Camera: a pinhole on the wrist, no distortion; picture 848 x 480 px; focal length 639.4 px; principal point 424.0 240.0 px. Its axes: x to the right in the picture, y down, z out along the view. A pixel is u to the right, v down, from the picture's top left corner.
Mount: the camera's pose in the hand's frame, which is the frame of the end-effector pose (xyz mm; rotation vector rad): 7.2 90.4 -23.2 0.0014 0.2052 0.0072
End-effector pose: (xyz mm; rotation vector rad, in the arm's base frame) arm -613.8 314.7 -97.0 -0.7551 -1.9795 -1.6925
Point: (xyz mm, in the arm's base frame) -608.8 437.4 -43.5
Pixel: 470 87
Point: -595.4 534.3 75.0
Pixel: 621 446
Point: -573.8 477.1 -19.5
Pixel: 413 283
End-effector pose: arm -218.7 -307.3 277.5 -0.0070 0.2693 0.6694
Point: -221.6 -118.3 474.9
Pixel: 450 444
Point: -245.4 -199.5 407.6
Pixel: 319 331
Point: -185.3 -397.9 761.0
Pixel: 59 38
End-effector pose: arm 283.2 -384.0 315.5 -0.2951 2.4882 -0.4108
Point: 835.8 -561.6 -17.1
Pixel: 42 24
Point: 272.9 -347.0 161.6
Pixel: 618 238
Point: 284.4 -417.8 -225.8
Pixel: 663 329
